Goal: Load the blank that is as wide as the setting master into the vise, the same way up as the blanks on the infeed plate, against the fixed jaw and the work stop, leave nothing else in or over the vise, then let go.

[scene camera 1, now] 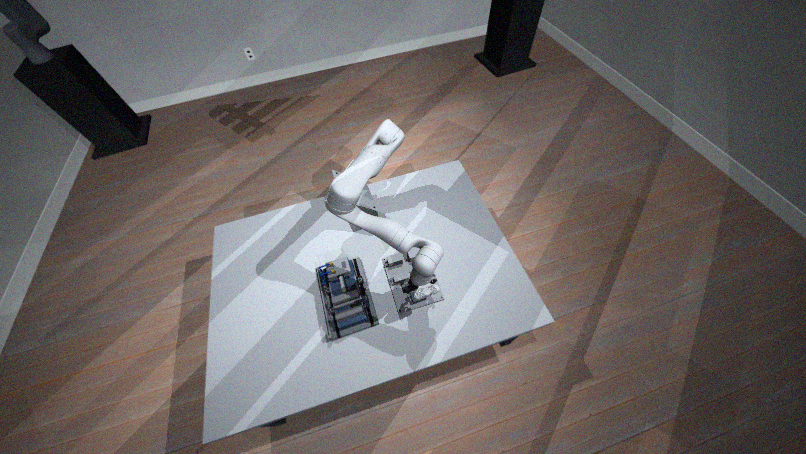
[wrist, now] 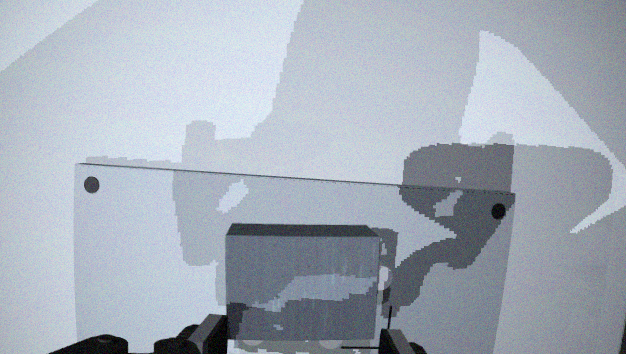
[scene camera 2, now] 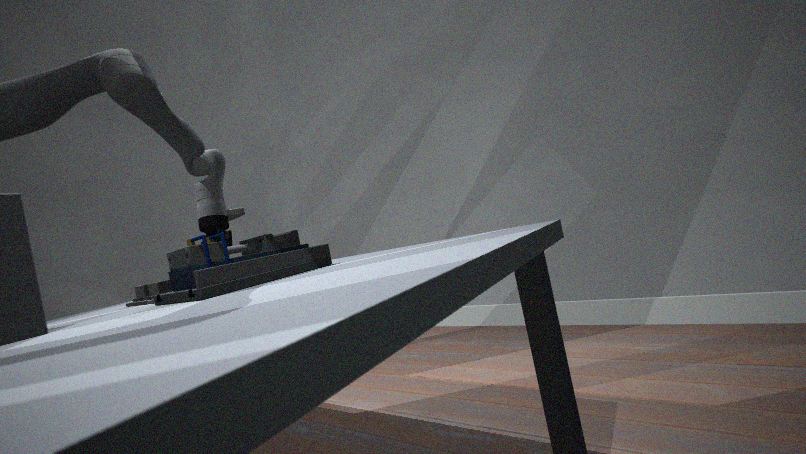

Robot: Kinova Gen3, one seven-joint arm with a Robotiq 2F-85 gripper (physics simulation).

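Frame: origin at the arm's base, x ahead, y left, z up, level; centimetres.
Where they show: gripper, fingertip midpoint: [wrist: 302,348].
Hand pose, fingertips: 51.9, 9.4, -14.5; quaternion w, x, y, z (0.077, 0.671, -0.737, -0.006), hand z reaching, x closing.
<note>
Each offset is from my fingertips to the top centre of the thing, as dx, dy, dz. Level surfaces: height alone.
A grey rectangular blank {+2.2, +0.0, -0.1} [wrist: 302,264] stands on the pale infeed plate [wrist: 130,246] [scene camera 1: 394,280], near the plate's front edge in the wrist view. My gripper [wrist: 302,339] [scene camera 1: 419,292] [scene camera 2: 214,228] is lowered over this blank. Its fingers stand partly apart, one on each side of the blank's lower end, and are not closed on it. The vise {-9.5, -26.7, +6.5} [scene camera 1: 344,299] [scene camera 2: 247,269], grey with blue parts, sits just left of the plate in the overhead view. I cannot make out the setting master or what lies inside the vise.
The plate has dark holes at its two far corners, one on the left [wrist: 91,184] and one on the right [wrist: 498,211]. Vise and plate sit mid-table on a grey table {dz -3.4} [scene camera 1: 253,361] [scene camera 2: 349,293]. Black pillars [scene camera 1: 78,101] stand on the floor away from the table.
</note>
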